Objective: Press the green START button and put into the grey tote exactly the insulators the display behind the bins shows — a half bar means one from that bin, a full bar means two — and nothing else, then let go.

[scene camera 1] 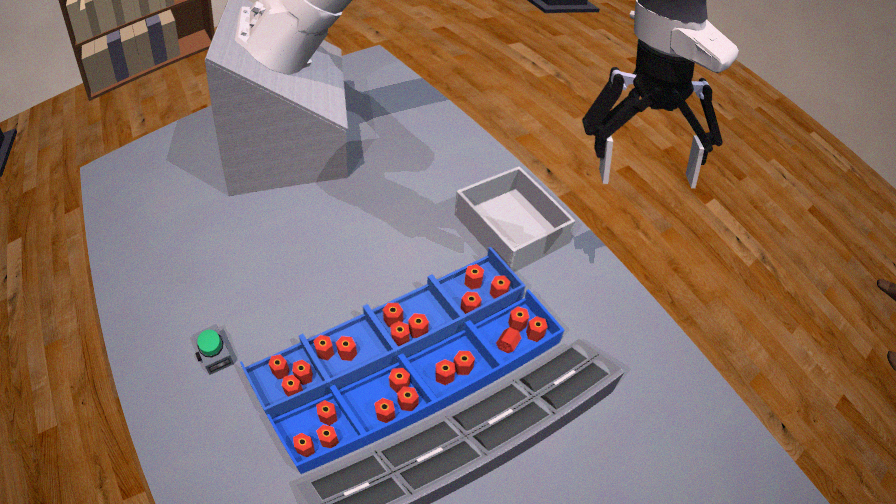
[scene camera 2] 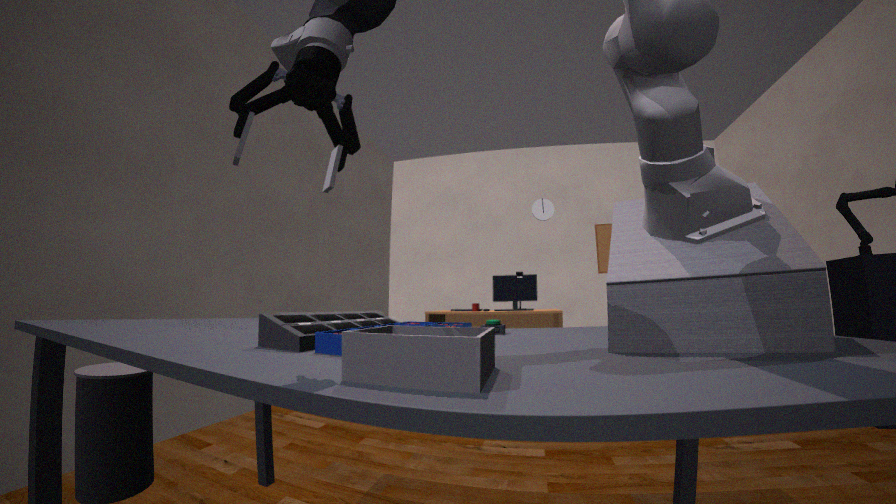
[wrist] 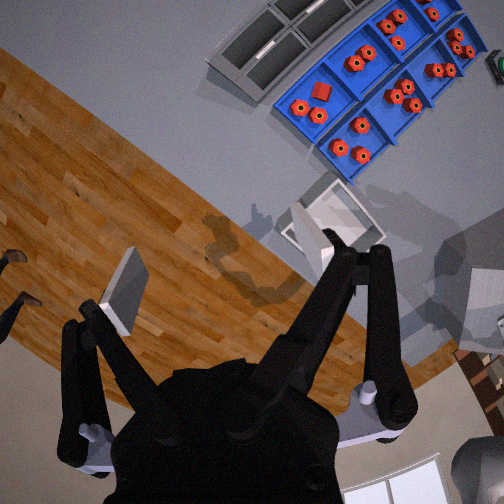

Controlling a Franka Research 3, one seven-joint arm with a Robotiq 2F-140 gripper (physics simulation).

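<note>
My gripper (scene camera 1: 649, 168) is open and empty, high in the air beyond the table's edge, to the right of the grey tote (scene camera 1: 513, 215). The tote is empty. It also shows in the side view (scene camera 2: 417, 359) and in the wrist view (wrist: 334, 215). The green START button (scene camera 1: 209, 342) stands on a small grey base left of the blue bin tray (scene camera 1: 401, 351). The tray has several compartments, each holding two or three red insulators (scene camera 1: 474, 275). The display (scene camera 1: 463, 425) behind the bins is dark, with no lit bars. The gripper also shows in the side view (scene camera 2: 285, 161) and in the wrist view (wrist: 215, 270).
The arm's grey pedestal (scene camera 1: 278, 119) stands at the back of the table. A bookshelf (scene camera 1: 134, 37) is on the floor at the far left. A dark cylinder (scene camera 2: 112, 432) stands on the floor under the table's corner.
</note>
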